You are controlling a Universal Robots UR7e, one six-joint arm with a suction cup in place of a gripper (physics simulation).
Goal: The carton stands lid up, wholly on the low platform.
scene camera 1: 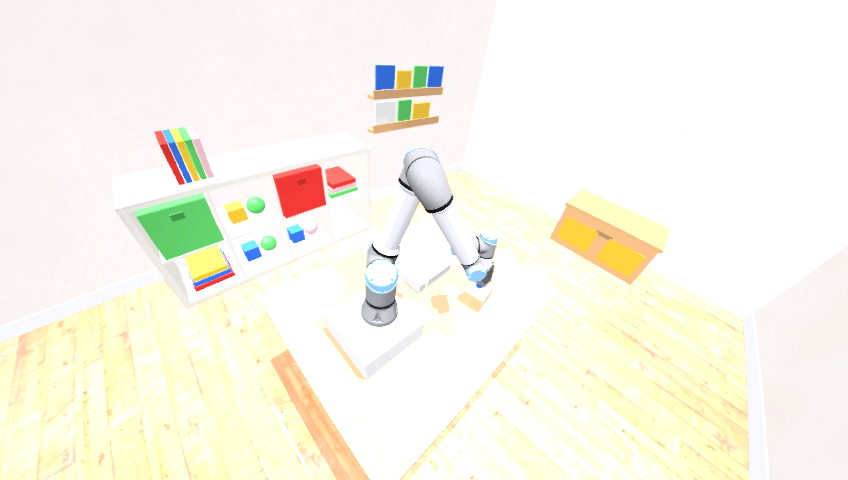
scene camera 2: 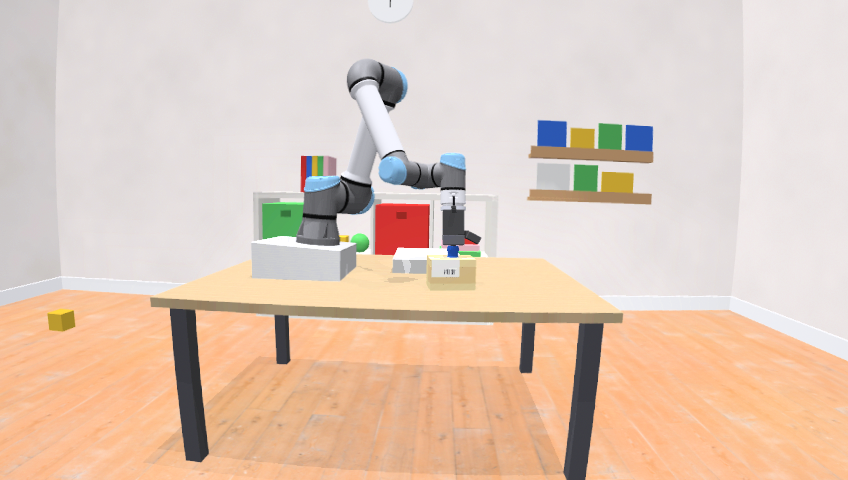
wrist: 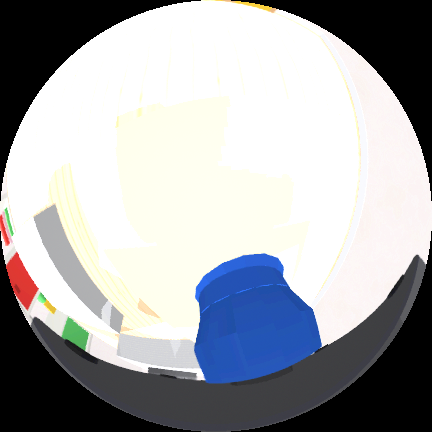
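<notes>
The tan carton with a barcode label stands upright on the table, in front of and to the right of the low white platform. It is apart from the platform, not on it. My blue suction cup points straight down and sits on the carton's top face. In the wrist view the carton's top is a washed-out pale patch right under the cup. I cannot tell whether the carton's underside touches the table.
The arm's white base block stands at the table's left. Behind the table is a white shelf unit with coloured boxes and balls. Wall shelves hang to the right. A yellow cabinet stands on the floor.
</notes>
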